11 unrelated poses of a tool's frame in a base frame.
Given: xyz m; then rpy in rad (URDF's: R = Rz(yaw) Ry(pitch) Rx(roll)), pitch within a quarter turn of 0, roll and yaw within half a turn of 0.
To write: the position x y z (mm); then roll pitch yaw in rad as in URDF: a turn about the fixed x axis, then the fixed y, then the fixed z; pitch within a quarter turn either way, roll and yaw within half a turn. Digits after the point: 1 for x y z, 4 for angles.
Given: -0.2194, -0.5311, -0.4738, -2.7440, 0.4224, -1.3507
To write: -219.4, -531.1, -473.8, -2.7440, 0.4224, -1.3507
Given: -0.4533, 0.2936, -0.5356, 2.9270, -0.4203, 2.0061
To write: -453.3, 293.6, -535.6, 2.9270, -0.4203, 2.0061
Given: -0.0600, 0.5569, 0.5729, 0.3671, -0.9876, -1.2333
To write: -60.0, 556.9, 572.9, 0.3671, -0.9876, -1.2333
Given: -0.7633, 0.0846, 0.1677, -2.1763, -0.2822, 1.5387
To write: -763.3, 84.6, 167.7, -2.1763, -0.2822, 1.5387
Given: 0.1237, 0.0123, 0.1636, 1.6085, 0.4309, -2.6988
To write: 123.7, 12.3, 163.6, 1.6085, 0.4309, -2.6988
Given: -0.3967, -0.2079, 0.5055, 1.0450, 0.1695, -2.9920
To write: -396.7, -207.9, 505.5, 1.0450, 0.1695, -2.9920
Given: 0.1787, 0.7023, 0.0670, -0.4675, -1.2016, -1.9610
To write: 178.7, 702.3, 67.0, -0.4675, -1.2016, -1.9610
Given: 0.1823, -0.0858, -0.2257, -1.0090, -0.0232, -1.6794
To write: 182.3, -85.8, -225.7, -1.0090, -0.0232, -1.6794
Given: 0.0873, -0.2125, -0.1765, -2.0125, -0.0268, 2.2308
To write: 87.3, -212.5, -176.5, -2.0125, -0.0268, 2.2308
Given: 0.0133, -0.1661, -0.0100, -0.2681, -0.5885, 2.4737
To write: 13.3, -166.1, -10.0, -0.2681, -0.5885, 2.4737
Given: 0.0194, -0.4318, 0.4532, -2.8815, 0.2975, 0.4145
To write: 19.4, -431.8, 453.2, -2.8815, 0.2975, 0.4145
